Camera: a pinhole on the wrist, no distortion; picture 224 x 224 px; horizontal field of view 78.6 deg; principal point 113.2 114.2 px. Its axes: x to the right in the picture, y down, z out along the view. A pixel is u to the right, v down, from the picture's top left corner.
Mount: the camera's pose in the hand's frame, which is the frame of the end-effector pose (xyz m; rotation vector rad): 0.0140 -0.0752 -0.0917 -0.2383 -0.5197 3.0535
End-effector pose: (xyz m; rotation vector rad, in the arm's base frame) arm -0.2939 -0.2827 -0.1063 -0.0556 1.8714 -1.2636
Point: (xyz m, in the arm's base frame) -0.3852 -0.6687 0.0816
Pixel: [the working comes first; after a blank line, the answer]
In the camera's frame: -0.1664 0.1805 0.3528

49 184
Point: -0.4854 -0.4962 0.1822
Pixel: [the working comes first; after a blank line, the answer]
In the camera's frame: -0.0607 0.2816 0.1840

outside the picture
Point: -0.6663 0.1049 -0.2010
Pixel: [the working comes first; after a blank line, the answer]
In the camera's frame: -0.0253 -0.0369 -0.4780

behind the camera
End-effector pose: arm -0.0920 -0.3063 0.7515 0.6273 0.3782 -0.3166
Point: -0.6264 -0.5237 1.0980
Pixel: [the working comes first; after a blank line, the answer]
In the camera's frame: 0.5333 0.0086 0.4654

outside the picture
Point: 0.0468 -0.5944 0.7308
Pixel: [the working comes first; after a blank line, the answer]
In the camera's frame: -0.2130 -0.0020 0.2760

8 113
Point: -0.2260 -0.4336 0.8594
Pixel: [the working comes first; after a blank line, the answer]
In the camera's frame: 0.1227 -0.0513 0.2349

185 84
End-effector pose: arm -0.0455 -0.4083 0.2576 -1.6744 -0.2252 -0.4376
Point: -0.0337 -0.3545 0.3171
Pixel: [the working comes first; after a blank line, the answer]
In the camera's frame: -0.0347 -0.0633 0.1228

75 44
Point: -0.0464 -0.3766 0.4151
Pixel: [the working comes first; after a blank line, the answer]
In the camera's frame: -0.0657 0.0329 0.1162

36 153
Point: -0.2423 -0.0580 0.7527
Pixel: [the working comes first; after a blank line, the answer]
In the camera's frame: -0.0569 0.3586 0.5005

98 212
